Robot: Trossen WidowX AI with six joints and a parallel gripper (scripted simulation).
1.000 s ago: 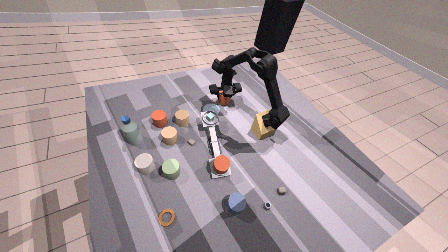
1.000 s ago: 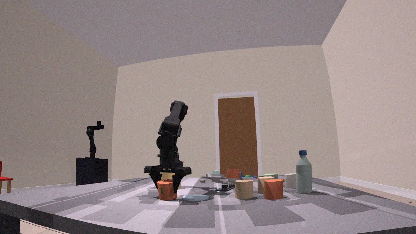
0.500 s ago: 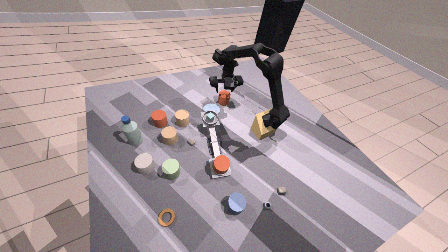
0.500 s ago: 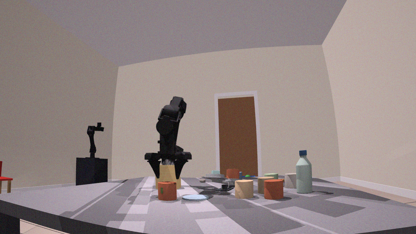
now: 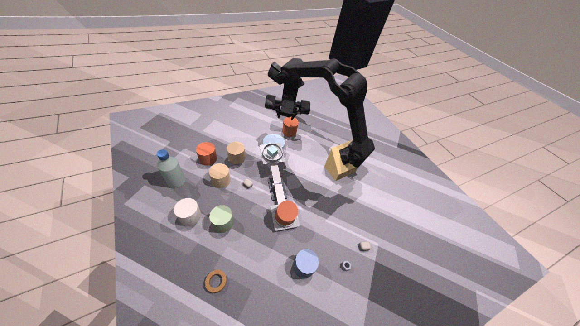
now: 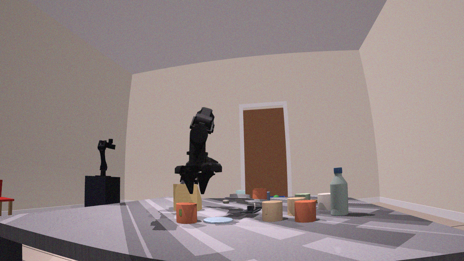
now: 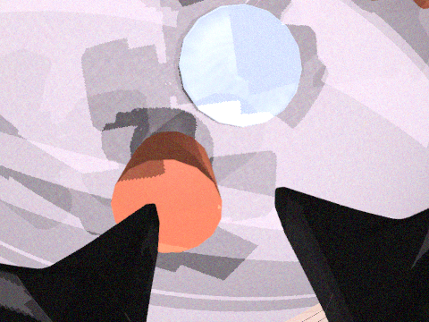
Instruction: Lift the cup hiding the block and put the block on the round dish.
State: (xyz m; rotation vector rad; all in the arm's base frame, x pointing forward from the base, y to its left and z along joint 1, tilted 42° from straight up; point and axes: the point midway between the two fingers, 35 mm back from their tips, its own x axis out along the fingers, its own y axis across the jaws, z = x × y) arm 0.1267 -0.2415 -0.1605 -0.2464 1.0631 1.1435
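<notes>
Now: the teal block 140 mm ahead of my gripper tip, 130 mm to the left of it and 10 mm below it. Also, from my gripper tip: bottle 500 mm ahead, 50 mm to the left, 10 mm above; then round pale blue dish 90 mm below, 70 mm ahead, 30 mm to the left; then balance 250 mm to the left, 180 mm ahead, 60 mm below.
</notes>
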